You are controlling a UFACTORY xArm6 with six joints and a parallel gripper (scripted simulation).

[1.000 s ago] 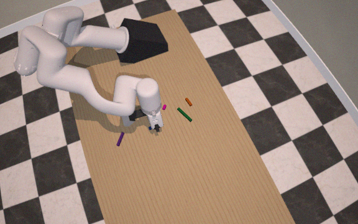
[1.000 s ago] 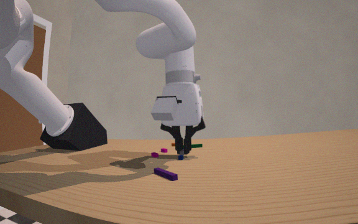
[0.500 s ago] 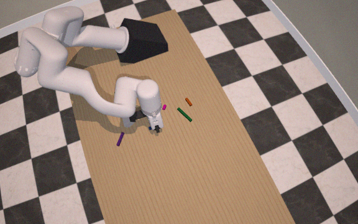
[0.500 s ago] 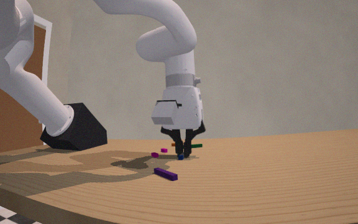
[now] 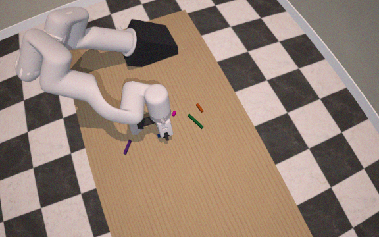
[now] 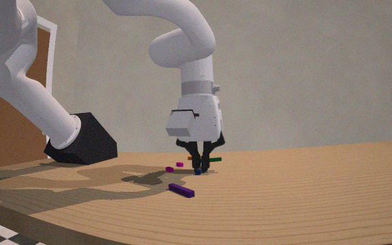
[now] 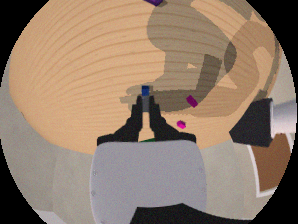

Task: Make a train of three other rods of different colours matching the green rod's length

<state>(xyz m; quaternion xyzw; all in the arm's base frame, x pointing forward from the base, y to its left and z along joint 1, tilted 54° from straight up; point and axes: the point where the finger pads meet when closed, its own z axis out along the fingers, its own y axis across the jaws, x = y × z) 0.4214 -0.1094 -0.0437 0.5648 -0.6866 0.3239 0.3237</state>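
The grey rod is 20 mm below my hand. From my hand the other things lie so: purple rod: 160 mm to the right, 20 mm below, 10 mm behind; then blue rod: 20 mm to the right, 20 mm below; then green rod: 130 mm to the left, 20 mm below.
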